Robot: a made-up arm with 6 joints. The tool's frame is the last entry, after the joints. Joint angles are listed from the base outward. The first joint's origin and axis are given. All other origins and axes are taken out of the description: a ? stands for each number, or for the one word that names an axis. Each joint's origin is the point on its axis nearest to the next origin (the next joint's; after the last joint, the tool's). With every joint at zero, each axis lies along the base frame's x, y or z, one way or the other. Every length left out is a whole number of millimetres.
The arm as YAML. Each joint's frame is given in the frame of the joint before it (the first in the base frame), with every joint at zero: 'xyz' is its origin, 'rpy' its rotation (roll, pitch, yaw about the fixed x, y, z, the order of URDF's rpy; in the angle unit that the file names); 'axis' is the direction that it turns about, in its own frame. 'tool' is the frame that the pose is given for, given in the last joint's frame.
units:
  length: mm
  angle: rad
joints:
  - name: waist
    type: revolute
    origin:
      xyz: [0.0, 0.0, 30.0]
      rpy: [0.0, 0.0, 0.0]
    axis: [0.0, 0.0, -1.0]
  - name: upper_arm
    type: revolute
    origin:
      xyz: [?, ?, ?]
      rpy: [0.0, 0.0, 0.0]
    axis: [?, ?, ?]
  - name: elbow
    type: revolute
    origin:
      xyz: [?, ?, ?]
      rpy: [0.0, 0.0, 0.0]
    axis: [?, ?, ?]
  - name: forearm
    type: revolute
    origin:
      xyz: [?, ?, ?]
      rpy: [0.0, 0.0, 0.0]
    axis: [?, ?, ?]
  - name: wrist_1
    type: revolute
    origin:
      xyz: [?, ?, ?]
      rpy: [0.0, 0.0, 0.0]
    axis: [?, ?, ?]
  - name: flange
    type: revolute
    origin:
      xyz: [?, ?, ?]
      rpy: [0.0, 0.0, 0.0]
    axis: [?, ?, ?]
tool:
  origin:
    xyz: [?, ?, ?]
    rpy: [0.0, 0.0, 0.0]
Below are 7 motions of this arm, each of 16 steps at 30 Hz.
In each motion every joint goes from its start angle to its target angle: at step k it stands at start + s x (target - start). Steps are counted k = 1, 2, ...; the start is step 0. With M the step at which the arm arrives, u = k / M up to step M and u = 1 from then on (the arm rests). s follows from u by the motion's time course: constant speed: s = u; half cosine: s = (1 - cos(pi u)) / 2; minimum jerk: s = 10 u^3 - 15 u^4 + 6 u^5.
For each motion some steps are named. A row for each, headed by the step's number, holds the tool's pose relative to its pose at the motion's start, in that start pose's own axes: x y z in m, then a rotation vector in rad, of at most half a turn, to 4 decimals.
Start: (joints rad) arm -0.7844 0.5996 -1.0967 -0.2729 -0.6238 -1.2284
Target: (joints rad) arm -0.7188 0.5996 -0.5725 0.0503 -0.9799 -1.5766
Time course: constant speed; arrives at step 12
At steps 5, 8, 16:
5: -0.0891 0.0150 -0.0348 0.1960 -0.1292 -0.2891
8: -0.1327 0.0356 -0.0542 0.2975 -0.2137 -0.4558
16: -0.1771 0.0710 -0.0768 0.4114 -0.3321 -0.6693

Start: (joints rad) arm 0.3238 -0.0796 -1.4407 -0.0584 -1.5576 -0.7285
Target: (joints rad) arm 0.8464 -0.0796 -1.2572 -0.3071 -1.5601 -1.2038
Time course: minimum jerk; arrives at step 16
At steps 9, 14, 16:
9: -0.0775 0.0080 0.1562 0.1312 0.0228 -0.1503
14: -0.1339 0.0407 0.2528 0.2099 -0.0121 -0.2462
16: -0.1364 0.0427 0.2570 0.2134 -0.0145 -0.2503

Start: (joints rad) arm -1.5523 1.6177 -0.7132 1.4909 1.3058 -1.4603
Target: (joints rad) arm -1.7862 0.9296 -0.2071 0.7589 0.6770 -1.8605
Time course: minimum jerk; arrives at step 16
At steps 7, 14, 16:
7: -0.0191 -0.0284 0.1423 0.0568 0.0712 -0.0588
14: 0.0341 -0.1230 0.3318 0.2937 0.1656 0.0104
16: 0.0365 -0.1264 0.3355 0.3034 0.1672 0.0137

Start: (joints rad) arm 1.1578 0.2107 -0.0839 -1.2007 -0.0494 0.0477
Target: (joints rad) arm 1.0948 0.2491 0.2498 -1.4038 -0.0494 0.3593
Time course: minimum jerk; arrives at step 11
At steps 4, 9, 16:
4: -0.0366 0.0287 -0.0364 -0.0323 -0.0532 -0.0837
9: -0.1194 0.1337 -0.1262 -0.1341 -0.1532 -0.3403
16: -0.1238 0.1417 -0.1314 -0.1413 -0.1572 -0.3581

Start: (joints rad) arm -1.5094 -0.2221 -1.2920 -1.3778 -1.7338 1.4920
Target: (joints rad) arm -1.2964 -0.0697 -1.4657 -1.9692 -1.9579 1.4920
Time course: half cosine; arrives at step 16
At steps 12, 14, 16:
12: 0.0081 0.0515 0.0467 0.3816 0.0546 -0.0658
14: 0.0122 0.0578 0.0592 0.4265 0.0547 -0.0629
16: 0.0138 0.0600 0.0639 0.4420 0.0544 -0.0613

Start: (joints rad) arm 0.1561 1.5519 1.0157 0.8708 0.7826 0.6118
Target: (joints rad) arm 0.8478 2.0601 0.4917 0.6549 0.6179 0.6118
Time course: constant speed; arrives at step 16
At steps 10, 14, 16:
10: 0.1717 0.2074 0.3105 -0.7377 0.4781 -0.2111
14: 0.2884 0.3188 0.3773 -1.0484 0.6429 -0.2533
16: 0.3528 0.3761 0.3942 -1.2066 0.7180 -0.2621

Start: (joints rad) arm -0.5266 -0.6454 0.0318 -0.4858 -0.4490 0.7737
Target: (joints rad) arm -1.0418 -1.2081 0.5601 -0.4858 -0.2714 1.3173
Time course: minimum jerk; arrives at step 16
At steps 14, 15, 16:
14: 0.3308 -0.1005 0.1434 -0.5895 0.0990 0.6698
15: 0.3349 -0.1013 0.1469 -0.5995 0.0993 0.6775
16: 0.3355 -0.1014 0.1475 -0.6011 0.0994 0.6787

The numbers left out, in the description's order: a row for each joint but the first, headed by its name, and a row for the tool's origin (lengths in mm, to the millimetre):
upper_arm: xyz -320.0 -310.0 0.0, axis 0.0 -1.0 0.0
elbow: xyz 90.0 0.0 -50.0, axis 1.0 0.0 0.0
forearm: xyz 0.0 -260.0 -40.0, axis 0.0 1.0 0.0
wrist_1: xyz -320.0 0.0 -10.0, axis 0.0 0.0 1.0
flange: xyz 10.0 -100.0 0.0, axis -1.0 0.0 0.0
tool: xyz 0.0 -130.0 10.0

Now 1 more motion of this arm.
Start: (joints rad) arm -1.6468 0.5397 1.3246 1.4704 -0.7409 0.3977
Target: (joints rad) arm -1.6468 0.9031 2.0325 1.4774 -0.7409 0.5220
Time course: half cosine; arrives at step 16
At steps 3, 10, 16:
3: 0.0339 -0.0016 0.0110 -0.0240 -0.0433 0.0493
10: 0.2547 0.0414 0.1514 -0.2381 -0.3399 0.4036
16: 0.3385 0.1029 0.2501 -0.3707 -0.4769 0.5837

